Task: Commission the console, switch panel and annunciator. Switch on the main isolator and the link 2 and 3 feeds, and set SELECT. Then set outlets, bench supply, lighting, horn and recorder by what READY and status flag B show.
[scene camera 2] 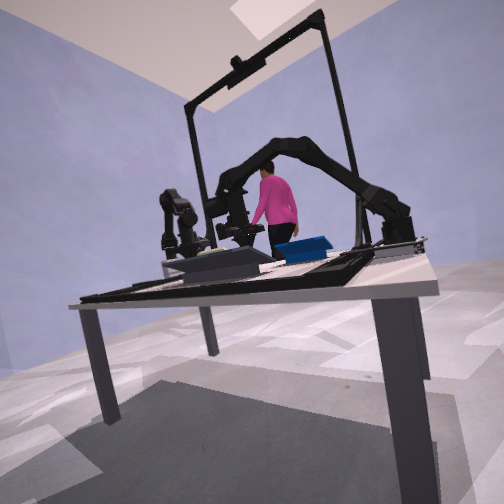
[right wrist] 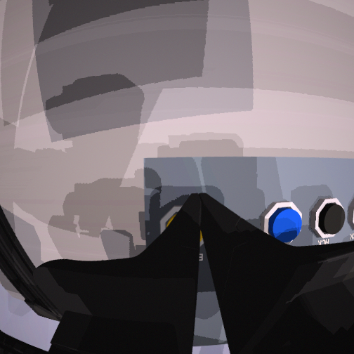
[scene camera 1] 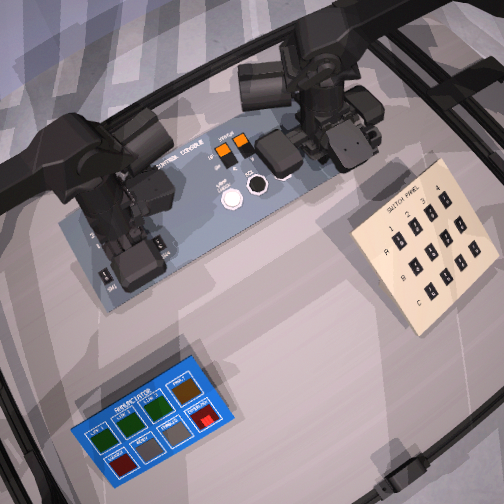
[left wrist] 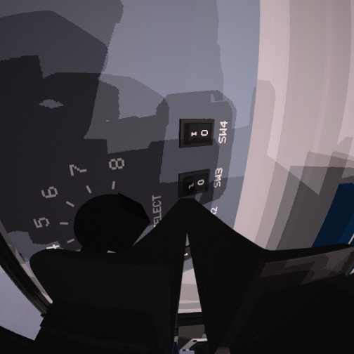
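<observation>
The blue-grey control console (scene camera 1: pixel 200 227) (scene camera 2: pixel 220 258) lies under both arms. My left gripper (left wrist: pixel 186 204) is shut and empty, its tips over the edge of rocker SW3 (left wrist: pixel 194 184), beside SW4 (left wrist: pixel 196 133) and the black SELECT knob (left wrist: pixel 107 222), whose pointer is hidden. My right gripper (right wrist: pixel 197 199) is shut and empty, in front of a yellow button (right wrist: pixel 172 221). Status flags A (scene camera 1: pixel 223 150) and B (scene camera 1: pixel 241 140) show orange at the UP end. The annunciator (scene camera 1: pixel 227 416) (scene camera 2: pixel 305 255) has dim green link windows and grey READY; its lower right window (scene camera 1: pixel 205 418) has a bright red patch.
The cream switch panel (scene camera 1: pixel 390 262) lies at the right in scene camera 1, with three rows of rockers. On the console are a white lamp check button (scene camera 1: pixel 232 199), a black ACK button (scene camera 1: pixel 258 184) (right wrist: pixel 331 218) and a blue button (right wrist: pixel 285 225). A person (scene camera 2: pixel 277 200) stands behind the table.
</observation>
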